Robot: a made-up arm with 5 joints.
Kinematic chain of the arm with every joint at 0, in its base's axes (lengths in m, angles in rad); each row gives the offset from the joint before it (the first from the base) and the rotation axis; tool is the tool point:
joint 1: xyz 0 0 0.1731 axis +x
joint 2: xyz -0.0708 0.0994 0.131 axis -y
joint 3: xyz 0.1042 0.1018 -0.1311 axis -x
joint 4: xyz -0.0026 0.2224 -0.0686 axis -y
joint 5: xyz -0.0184 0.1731 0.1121 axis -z
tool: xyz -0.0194 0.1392 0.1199
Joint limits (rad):
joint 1: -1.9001..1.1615
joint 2: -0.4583..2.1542
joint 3: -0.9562..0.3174
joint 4: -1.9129..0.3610
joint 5: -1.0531..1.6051
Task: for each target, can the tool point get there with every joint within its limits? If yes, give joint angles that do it. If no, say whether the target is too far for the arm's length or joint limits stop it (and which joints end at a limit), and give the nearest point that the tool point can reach.
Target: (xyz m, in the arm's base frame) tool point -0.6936 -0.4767 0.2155
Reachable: no: joint limits stop it (at a limit: joint 1, joint 3, joint 5) | nearest point -0.4157 -0.1660 0.5693 | short by 0.547 m
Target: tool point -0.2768 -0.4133 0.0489
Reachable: no: joint limits stop it (at a limit: joint 1, joint 2, joint 3, joint 5) | nearest point -0.2666 -0.2318 -0.1319 | short by 0.256 m
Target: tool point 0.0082 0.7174 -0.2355
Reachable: yes | joints -1.1192 1.1849 -0.4706 -1.2458 0.7452
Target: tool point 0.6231 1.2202 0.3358
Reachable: no: too far | nearest point 0.3423 0.8137 0.2816 | short by 0.497 m
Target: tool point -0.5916 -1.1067 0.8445
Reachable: no: too far | nearest point -0.2543 -0.3348 0.7501 | short by 0.848 m
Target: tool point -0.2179 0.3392 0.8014
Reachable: yes | joints 0.5968 1.5037 -0.2781 -0.0265 0.9147
